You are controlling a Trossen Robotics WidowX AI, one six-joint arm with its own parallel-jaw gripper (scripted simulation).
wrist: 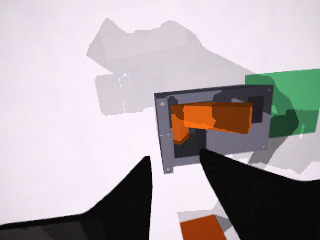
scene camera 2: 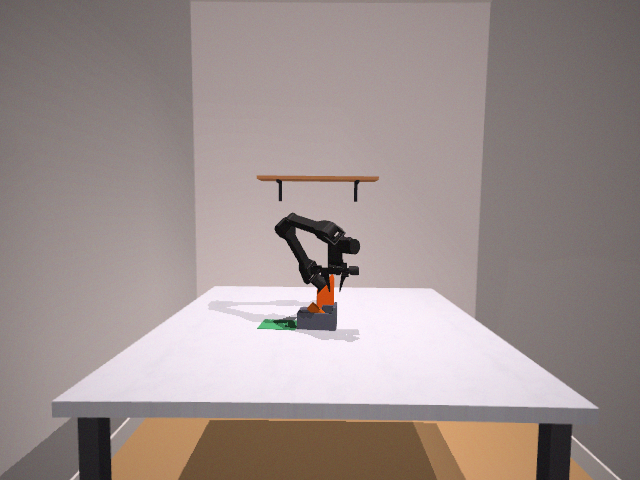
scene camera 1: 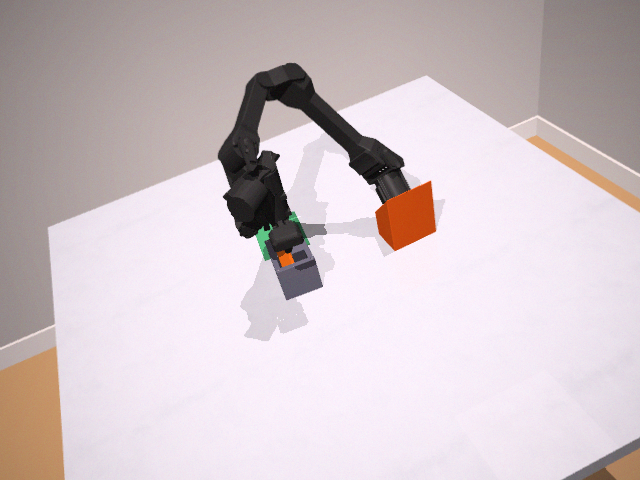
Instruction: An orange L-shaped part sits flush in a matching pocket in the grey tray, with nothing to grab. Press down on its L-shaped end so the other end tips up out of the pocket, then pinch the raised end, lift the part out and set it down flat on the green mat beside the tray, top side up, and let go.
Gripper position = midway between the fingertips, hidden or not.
Observation:
I see my gripper (scene camera 1: pixel 286 247) and an orange L-shaped part (wrist: pixel 235 117).
My gripper is seen too in the wrist view (wrist: pixel 175 158) and in scene camera 2 (scene camera 2: pixel 334 292).

